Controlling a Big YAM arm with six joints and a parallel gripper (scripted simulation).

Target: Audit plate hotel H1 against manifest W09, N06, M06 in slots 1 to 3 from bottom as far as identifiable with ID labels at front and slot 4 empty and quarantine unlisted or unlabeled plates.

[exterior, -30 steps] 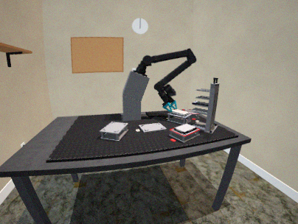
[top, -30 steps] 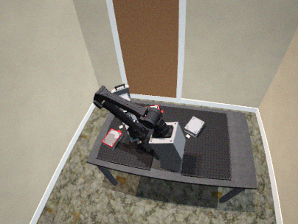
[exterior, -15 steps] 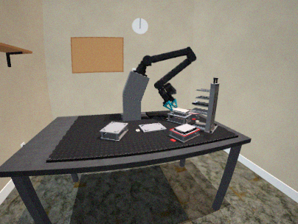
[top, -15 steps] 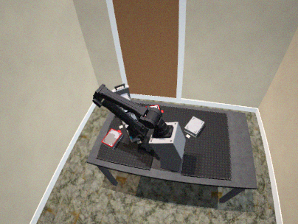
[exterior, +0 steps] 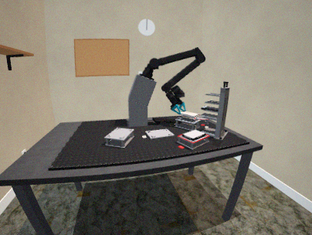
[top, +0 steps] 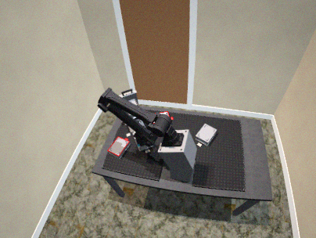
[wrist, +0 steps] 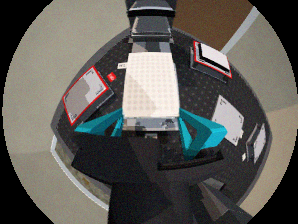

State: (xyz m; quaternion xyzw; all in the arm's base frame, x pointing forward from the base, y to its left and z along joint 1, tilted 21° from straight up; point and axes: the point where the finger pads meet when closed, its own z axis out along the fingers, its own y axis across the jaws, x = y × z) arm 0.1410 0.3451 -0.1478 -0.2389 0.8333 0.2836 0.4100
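Right now my hand is 4 cm short of the white well plate and 4 cm to the right of it.
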